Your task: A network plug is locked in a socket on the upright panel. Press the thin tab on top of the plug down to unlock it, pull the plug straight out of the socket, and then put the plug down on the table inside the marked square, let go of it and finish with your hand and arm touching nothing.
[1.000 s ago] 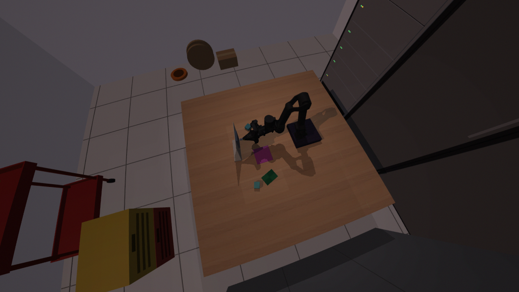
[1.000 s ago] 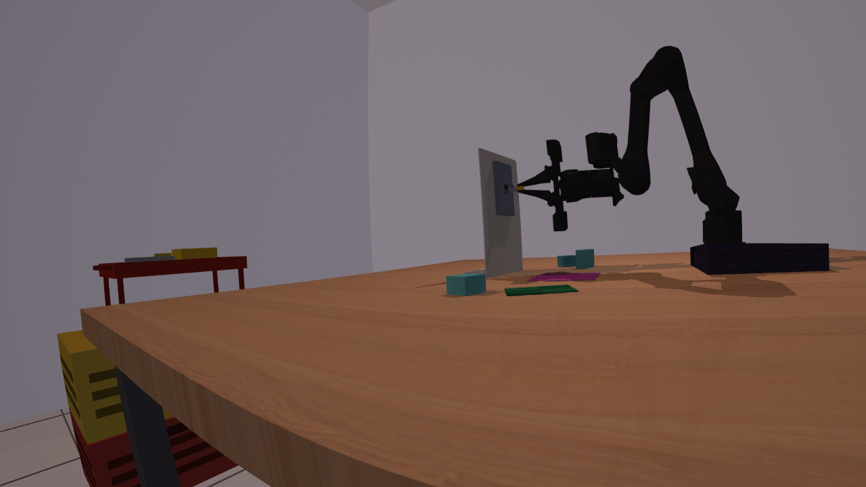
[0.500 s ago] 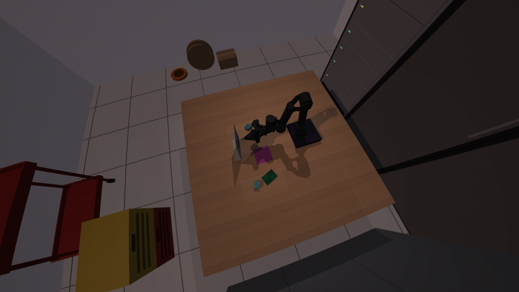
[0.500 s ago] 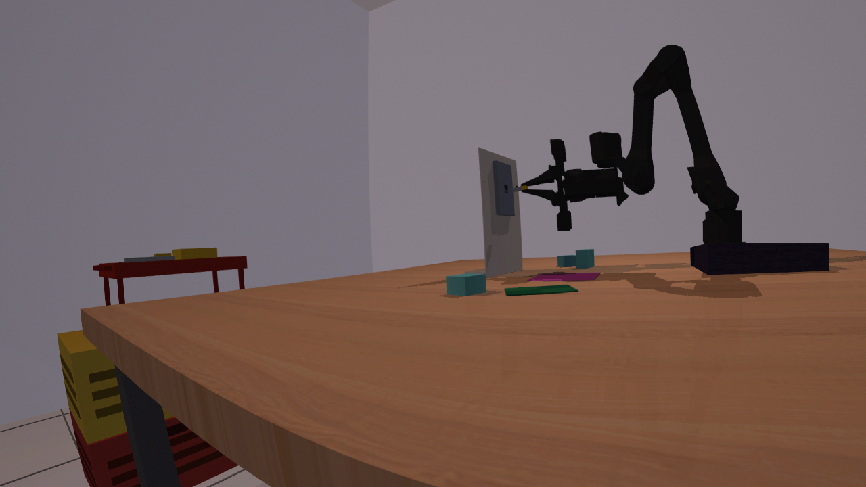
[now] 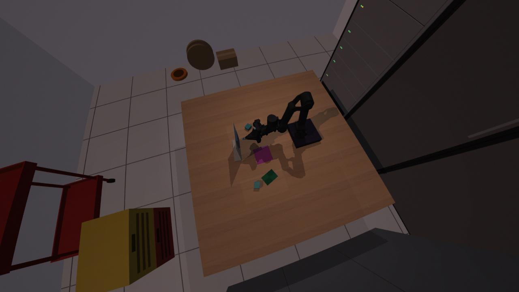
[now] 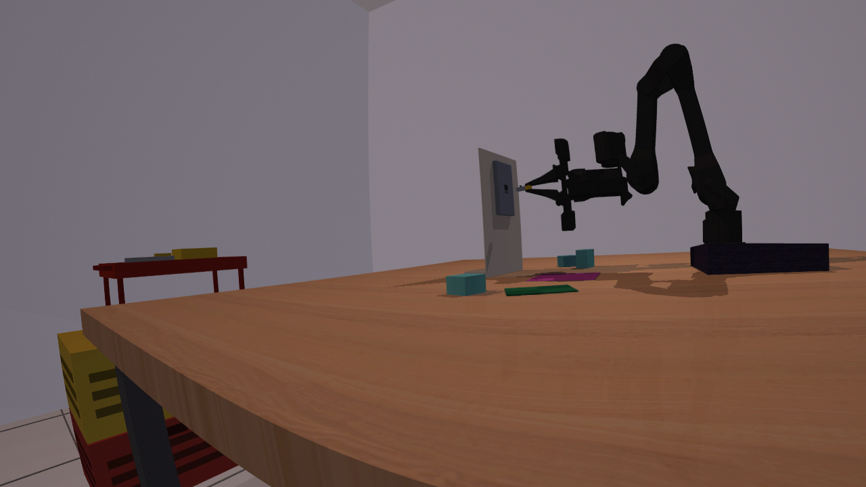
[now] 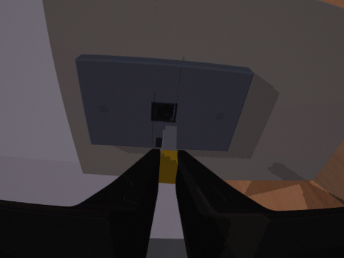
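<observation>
Right now the magenta marked square is 90 mm behind my gripper tip, 80 mm to the left of it and 180 mm below it. Also, from my gripper tip: flat green patch 80 mm behind, 250 mm to the left, 180 mm below; then network plug right at my gripper tip; then grey upright panel 60 mm ahead, 10 mm to the right, 60 mm below.
</observation>
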